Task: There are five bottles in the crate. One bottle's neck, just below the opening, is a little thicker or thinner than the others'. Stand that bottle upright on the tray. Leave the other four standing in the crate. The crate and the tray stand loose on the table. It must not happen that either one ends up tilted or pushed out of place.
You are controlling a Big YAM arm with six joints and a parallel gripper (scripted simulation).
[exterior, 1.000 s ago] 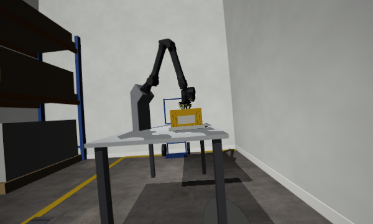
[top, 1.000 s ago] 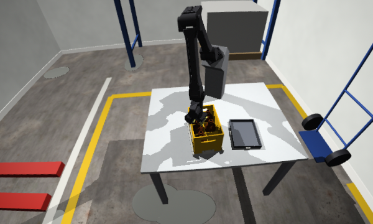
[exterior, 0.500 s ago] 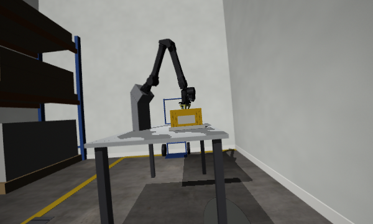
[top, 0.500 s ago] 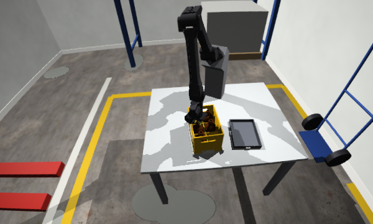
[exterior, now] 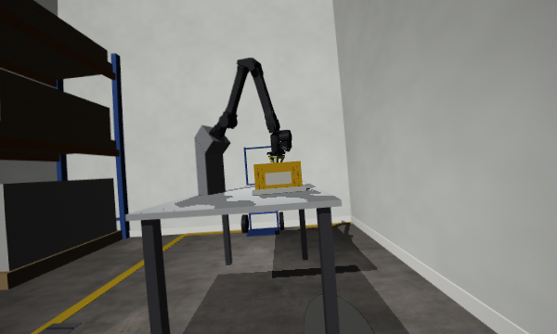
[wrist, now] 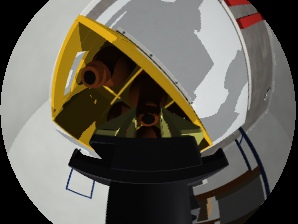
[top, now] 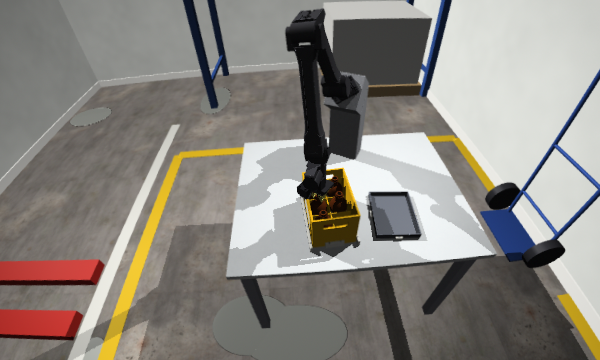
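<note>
Right now the crate is 1 cm ahead of my hand, 4 cm to the left of it and 7 cm below it. The rest, counted from my hand: dark tray 14 cm ahead, 31 cm to the left, 14 cm below; then brown bottle 6 cm behind, 11 cm to the left, 6 cm below.
</note>
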